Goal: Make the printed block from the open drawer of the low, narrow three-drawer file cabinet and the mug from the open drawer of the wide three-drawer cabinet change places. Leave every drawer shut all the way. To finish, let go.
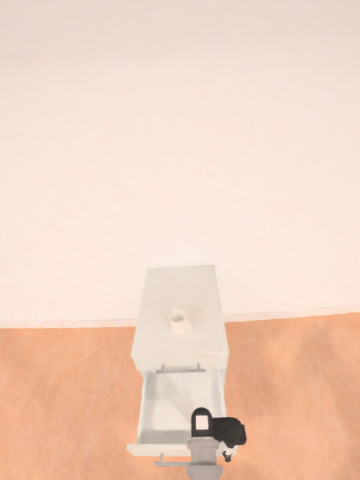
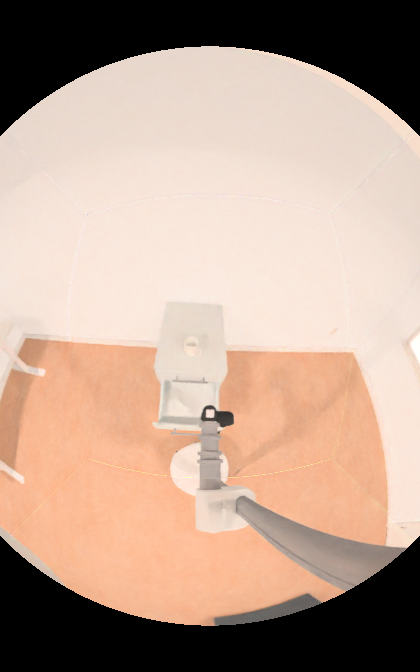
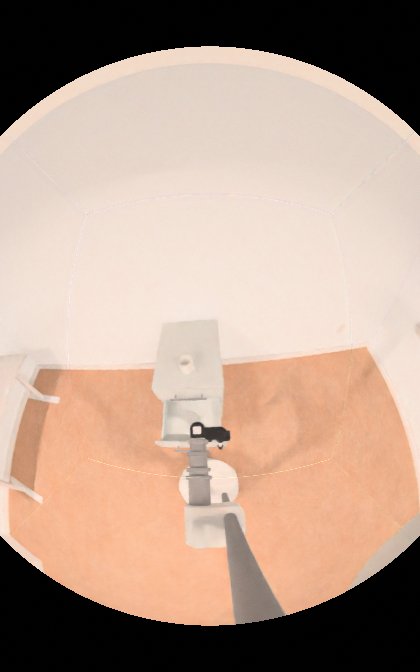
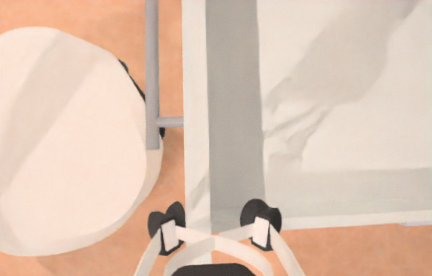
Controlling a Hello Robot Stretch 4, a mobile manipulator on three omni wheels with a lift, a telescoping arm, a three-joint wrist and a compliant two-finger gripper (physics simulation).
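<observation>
A white mug (image 1: 178, 323) (image 2: 191, 347) (image 3: 186, 365) stands upright on top of the low, narrow cabinet (image 1: 180, 285) (image 2: 195, 315) (image 3: 192, 335). A drawer (image 1: 160, 450) (image 2: 172, 426) (image 3: 172, 443) below its top one is pulled far out. No block shows in the visible part of that drawer. My gripper (image 1: 227, 454) (image 4: 220, 216) points down at the right end of the drawer, one finger on each side of its front panel (image 4: 195, 100), and is shut on it. The printed block and the wide cabinet do not show.
The drawer's bar handle (image 1: 172, 464) (image 4: 152, 75) sticks out in front, close to my round white base (image 2: 185, 470) (image 3: 225, 480) (image 4: 75, 140). The top drawer's handle (image 1: 181, 371) is above the open drawer. A wall stands behind the cabinet. White furniture legs (image 2: 30, 371) (image 3: 47, 399) stand at the left.
</observation>
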